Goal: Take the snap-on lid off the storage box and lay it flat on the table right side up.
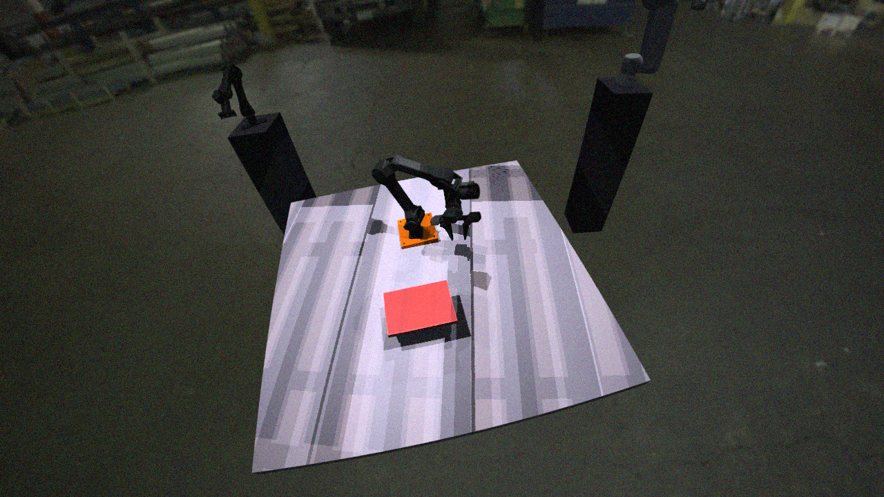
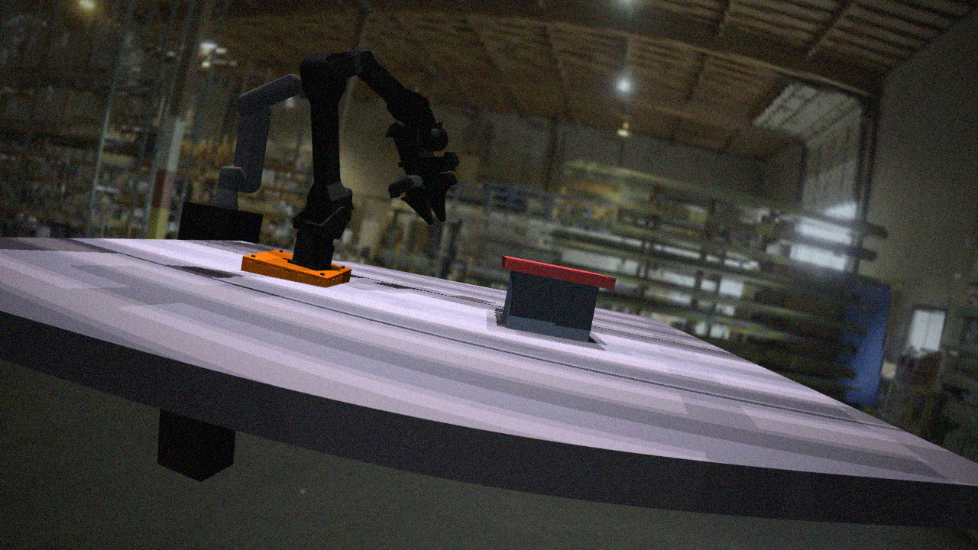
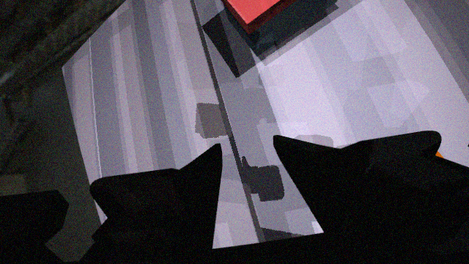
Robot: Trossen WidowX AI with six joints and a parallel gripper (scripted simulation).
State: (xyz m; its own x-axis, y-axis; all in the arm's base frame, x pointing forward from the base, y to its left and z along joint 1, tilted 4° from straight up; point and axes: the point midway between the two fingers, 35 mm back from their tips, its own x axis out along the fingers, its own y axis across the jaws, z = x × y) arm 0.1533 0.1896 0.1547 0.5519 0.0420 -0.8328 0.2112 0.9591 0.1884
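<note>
Now: the red lid 260 mm ahead of my gripper tip, 160 mm to the right of it and 50 mm below it. Also, from my gripper tip: dark storage box: 260 mm ahead, 160 mm to the right, 100 mm below.
</note>
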